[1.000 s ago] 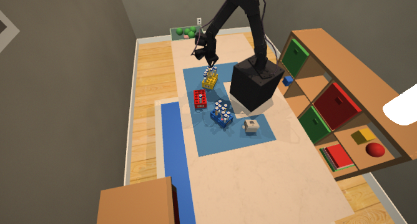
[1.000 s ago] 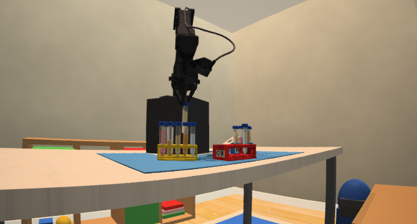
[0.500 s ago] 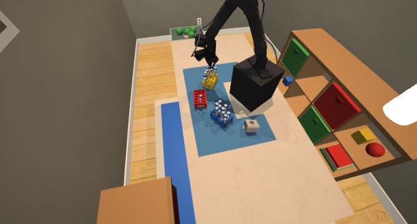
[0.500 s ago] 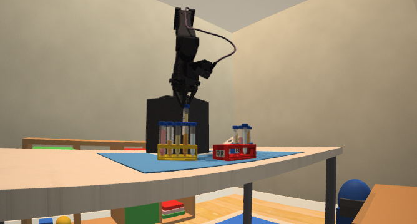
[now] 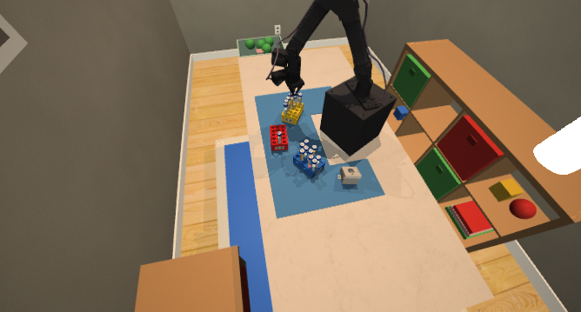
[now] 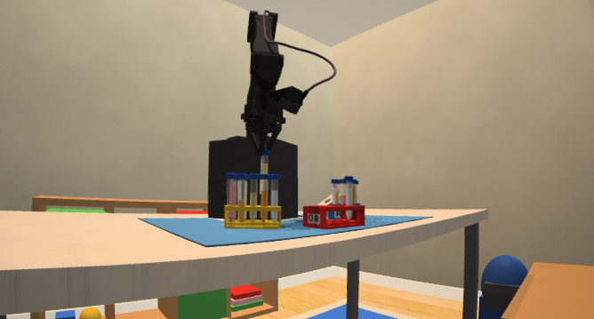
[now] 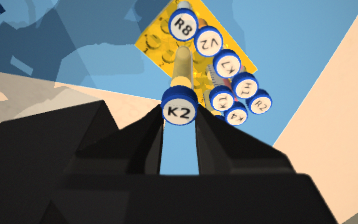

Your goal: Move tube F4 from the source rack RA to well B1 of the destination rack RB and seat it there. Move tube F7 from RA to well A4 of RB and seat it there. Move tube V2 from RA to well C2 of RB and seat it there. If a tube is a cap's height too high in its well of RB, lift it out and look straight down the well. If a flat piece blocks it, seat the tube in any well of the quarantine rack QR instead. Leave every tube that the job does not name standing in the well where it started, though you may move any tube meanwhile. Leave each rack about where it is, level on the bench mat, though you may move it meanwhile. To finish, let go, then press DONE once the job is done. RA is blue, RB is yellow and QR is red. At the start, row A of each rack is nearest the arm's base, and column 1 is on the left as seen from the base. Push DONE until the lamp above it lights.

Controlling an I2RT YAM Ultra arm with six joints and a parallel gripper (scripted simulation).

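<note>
Now: the tube 6 cm below my hand and 1 cm ahead of it. Round my hand: red rack (16 cm below, 13 cm to the left, 12 cm ahead); then tube R8 (12 cm below, 4 cm ahead); then rack RB (16 cm below, 2 cm to the right, 1 cm behind).
</note>
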